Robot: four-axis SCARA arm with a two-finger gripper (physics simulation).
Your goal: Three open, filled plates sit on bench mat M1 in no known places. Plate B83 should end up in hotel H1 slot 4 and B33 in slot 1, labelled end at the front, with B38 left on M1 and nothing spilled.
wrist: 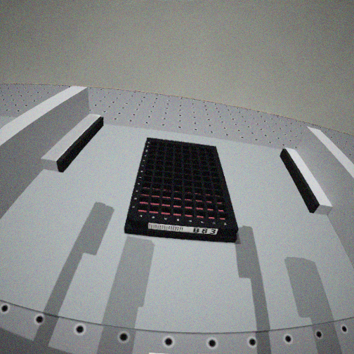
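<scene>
Plate B83 (pixel 181 187) is a black, open well plate that lies flat on the pale mat (pixel 185 285). Its white label faces the near side of the wrist view, and red liquid shows in the wells nearest the label. My gripper (pixel 196 120) is open, with its black-padded fingers wide apart on the left and right of the plate in the view. They do not touch it and nothing is between them. Plates B33 and B38 and hotel H1 do not show in this view.
The grey perforated bench (pixel 167 111) extends beyond the mat's far edge, and a strip of it with a row of holes shows along the near edge. Finger-shaped shadows fall on the mat beside and in front of the plate. A plain wall stands behind.
</scene>
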